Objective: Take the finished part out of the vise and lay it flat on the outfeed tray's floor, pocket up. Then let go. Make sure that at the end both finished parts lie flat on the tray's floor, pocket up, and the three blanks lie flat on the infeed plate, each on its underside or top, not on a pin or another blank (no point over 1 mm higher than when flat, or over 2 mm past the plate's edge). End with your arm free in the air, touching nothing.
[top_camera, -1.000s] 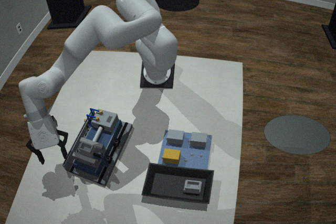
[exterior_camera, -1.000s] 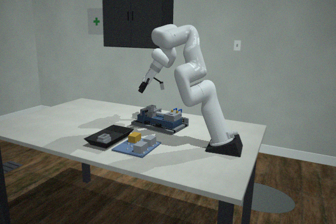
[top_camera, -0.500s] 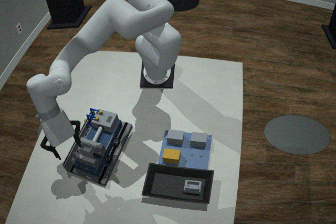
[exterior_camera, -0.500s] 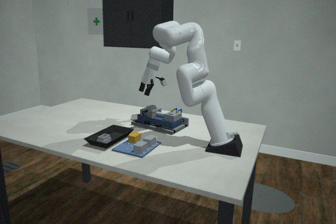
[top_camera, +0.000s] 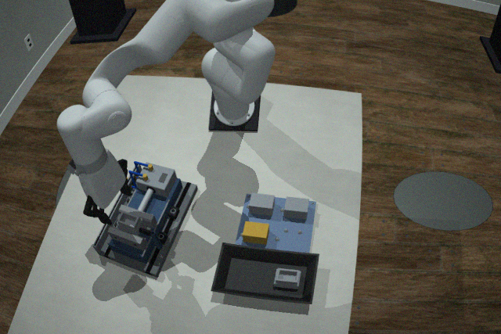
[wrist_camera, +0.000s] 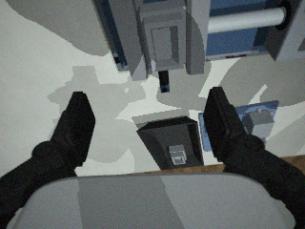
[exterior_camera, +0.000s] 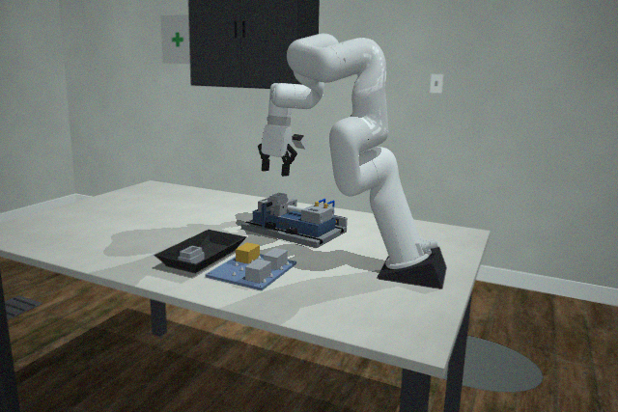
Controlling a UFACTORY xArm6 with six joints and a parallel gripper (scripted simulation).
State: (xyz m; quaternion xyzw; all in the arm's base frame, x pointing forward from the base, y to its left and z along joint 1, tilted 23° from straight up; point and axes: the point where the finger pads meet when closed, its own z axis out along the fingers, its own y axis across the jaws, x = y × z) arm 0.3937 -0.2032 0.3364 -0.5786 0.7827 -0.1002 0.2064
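My hand is 10 cm past the silver rod, 2 cm to the right of it and 12 cm above it. Round my hand: grey actuator 17 cm behind, 4 cm to the left, 12 cm below; then blue fixture plate 11 cm behind, 36 cm to the left, 19 cm below; then yellow block 7 cm behind, 31 cm to the left, 17 cm below.
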